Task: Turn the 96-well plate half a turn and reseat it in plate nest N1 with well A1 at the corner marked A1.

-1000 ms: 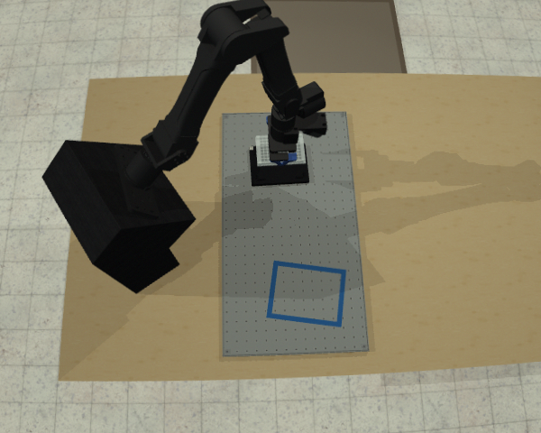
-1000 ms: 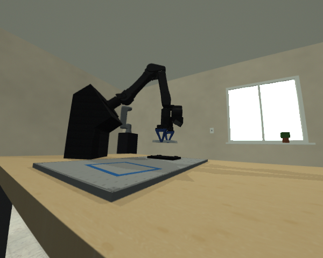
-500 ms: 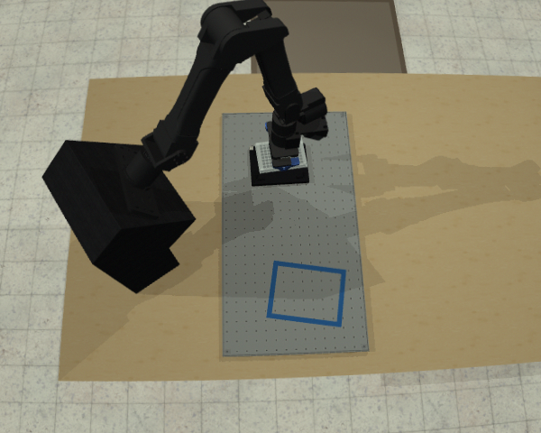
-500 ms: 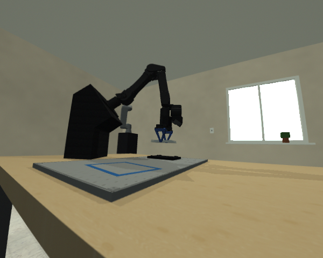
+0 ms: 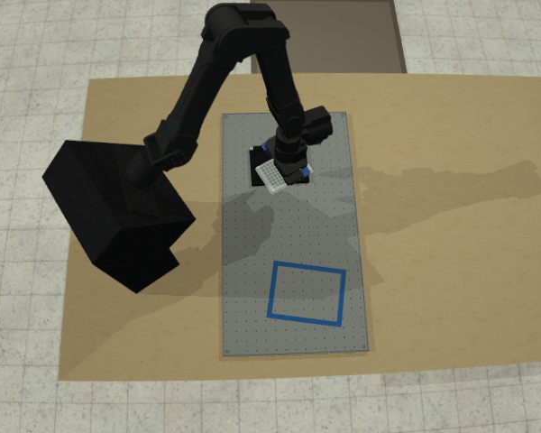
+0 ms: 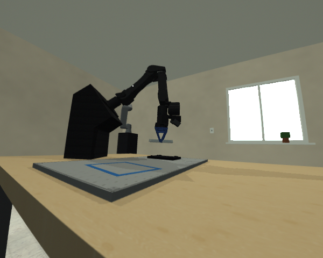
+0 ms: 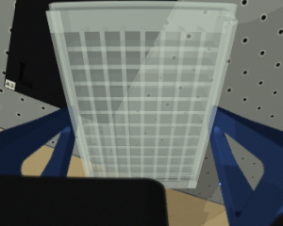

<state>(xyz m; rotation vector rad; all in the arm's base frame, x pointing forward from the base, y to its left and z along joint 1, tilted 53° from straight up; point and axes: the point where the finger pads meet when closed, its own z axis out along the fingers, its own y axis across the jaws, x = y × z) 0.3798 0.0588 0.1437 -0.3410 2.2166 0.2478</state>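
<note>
The black plate nest N1 lies 90 mm below my hand, 60 mm to the left of it and 10 mm behind it. From my hand the other things lie so: clear 96-well plate: right at my hand; white A1 label: 110 mm to the left, 90 mm below, 90 mm behind.
</note>
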